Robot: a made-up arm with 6 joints.
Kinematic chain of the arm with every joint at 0, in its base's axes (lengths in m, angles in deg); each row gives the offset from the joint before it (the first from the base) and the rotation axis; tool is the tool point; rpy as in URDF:
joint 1: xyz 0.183 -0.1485 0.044 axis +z
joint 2: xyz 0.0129 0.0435 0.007 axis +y
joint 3: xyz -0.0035 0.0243 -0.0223 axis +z
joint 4: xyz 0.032 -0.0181 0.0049 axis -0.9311 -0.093 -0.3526
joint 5: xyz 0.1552 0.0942 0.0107 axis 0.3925 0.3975 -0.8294
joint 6: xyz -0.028 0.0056 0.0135 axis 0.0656 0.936 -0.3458
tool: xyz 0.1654 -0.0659 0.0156 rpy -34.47 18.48 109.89
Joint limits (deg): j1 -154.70..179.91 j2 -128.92..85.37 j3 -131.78..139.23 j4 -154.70..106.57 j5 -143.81..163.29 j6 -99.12..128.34
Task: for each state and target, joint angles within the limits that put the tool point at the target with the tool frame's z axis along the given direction. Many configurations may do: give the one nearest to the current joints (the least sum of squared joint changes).
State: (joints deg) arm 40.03 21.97 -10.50 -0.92 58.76 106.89
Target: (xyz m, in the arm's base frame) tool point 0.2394 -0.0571 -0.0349 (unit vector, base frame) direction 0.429 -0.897 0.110
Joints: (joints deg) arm 9.83 -11.14 -38.92 4.51 19.54 124.13
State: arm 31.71 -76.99 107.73 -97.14 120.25 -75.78
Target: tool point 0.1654 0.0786 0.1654 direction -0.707 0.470 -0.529
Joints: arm -10.76 -118.26 79.50 -58.79 157.17 -99.12
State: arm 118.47 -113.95 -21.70 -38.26 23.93 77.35
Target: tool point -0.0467 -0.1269 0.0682 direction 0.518 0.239 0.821
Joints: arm 118.63 -69.47 19.73 -28.53 61.16 55.72
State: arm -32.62 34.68 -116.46 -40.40 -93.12 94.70
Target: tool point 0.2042 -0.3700 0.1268 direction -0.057 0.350 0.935
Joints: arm 7.58 39.18 -130.09 -90.85 -65.79 84.95
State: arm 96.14 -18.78 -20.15 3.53 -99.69 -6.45
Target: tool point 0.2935 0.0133 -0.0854 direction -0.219 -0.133 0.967
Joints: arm 47.60 23.28 -64.24 32.67 -120.36 -23.72
